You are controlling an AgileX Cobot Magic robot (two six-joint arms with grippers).
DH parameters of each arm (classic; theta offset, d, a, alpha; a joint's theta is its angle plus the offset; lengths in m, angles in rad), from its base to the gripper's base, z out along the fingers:
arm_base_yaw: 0 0.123 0 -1.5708
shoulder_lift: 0.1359 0 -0.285 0
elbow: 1.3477 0 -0.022 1.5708
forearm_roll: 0 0.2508 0 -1.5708
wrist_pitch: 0 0 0.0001 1.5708
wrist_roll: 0 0.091 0 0
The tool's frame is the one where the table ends.
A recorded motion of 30 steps. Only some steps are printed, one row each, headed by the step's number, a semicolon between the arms.
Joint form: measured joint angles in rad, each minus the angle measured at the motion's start. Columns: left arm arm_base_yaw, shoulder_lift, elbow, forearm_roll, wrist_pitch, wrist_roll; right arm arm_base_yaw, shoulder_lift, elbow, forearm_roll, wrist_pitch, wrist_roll.
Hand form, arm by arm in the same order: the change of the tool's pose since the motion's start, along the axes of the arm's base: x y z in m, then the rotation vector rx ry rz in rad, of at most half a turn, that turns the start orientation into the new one. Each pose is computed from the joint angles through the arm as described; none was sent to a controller.
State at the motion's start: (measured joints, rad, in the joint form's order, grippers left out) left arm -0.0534 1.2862 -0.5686 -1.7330 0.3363 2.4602; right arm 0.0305 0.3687 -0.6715 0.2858 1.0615 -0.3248
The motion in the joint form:
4: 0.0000 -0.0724 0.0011 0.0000 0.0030 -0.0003; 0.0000 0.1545 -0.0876 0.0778 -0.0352 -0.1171
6: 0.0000 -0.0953 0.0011 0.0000 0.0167 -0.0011; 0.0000 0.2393 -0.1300 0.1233 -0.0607 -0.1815
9: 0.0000 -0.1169 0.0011 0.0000 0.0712 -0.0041; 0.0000 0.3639 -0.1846 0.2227 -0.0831 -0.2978
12: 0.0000 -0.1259 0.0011 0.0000 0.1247 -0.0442; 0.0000 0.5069 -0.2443 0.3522 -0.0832 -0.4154
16: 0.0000 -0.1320 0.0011 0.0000 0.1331 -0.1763; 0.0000 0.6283 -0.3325 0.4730 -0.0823 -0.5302
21: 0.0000 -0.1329 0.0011 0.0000 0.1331 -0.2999; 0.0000 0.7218 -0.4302 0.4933 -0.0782 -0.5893
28: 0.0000 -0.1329 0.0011 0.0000 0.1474 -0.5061; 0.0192 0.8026 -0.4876 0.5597 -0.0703 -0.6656
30: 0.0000 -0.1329 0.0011 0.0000 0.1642 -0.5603; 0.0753 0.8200 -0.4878 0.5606 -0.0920 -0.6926
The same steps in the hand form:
4: -0.0085 0.0002 0.0172 -0.0057 -0.0715 -0.0023; 0.0290 0.0062 0.0212 -0.0119 0.0009 0.0859
6: -0.0117 -0.0008 0.0230 -0.0151 -0.0959 -0.0132; 0.0474 0.0095 0.0298 -0.0133 -0.0012 0.1285
9: -0.0160 -0.0051 0.0296 -0.0481 -0.1234 -0.0572; 0.0754 0.0167 0.0378 0.0026 0.0046 0.2120
12: -0.0189 -0.0093 0.0333 -0.1088 -0.1222 -0.0842; 0.1080 0.0259 0.0417 0.0538 0.0313 0.3035
16: -0.0200 -0.0099 0.0349 -0.2174 -0.0721 -0.0332; 0.1373 0.0338 0.0540 0.0974 0.0003 0.3843
21: -0.0201 -0.0099 0.0351 -0.3145 -0.0192 0.0215; 0.1615 0.0358 0.0663 0.0756 -0.0305 0.4227
28: -0.0206 -0.0110 0.0356 -0.4823 0.0727 0.1006; 0.1811 0.0445 0.0694 0.0937 -0.0486 0.4936
30: -0.0212 -0.0123 0.0361 -0.5318 0.0991 0.1096; 0.1832 0.0569 0.0664 0.0789 -0.0577 0.5484

